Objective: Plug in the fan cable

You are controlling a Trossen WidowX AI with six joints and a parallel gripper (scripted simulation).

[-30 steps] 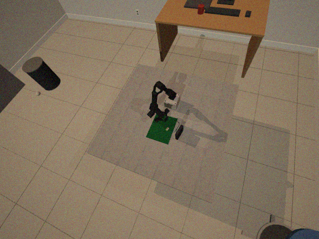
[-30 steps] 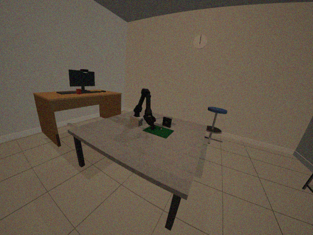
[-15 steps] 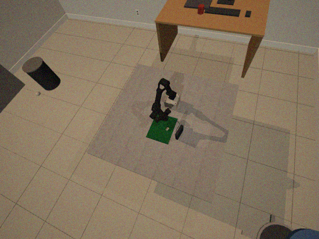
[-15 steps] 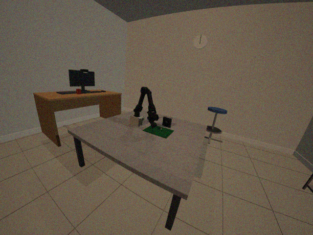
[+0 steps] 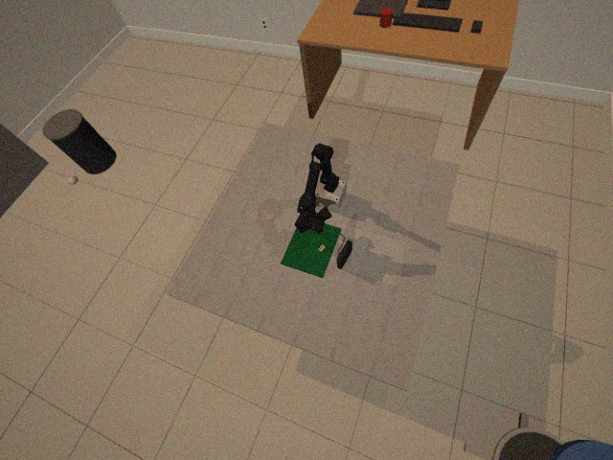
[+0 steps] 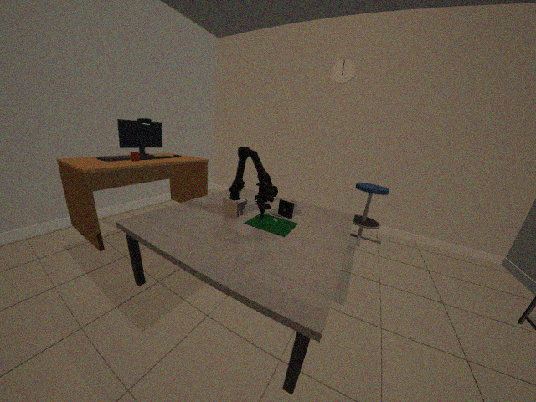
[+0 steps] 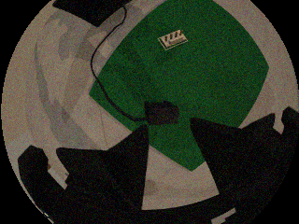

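Right now my gripper tip is 3 cm above the dark fan plug, 1 cm to the right of it and 1 cm past it. Also, from my gripper tip: green board (9 cm ahead, 7 cm below, 2 cm to the left); black fan (20 cm to the left, 6 cm ahead); pale four-pin header (8 cm to the left, 7 cm ahead, 6 cm below).
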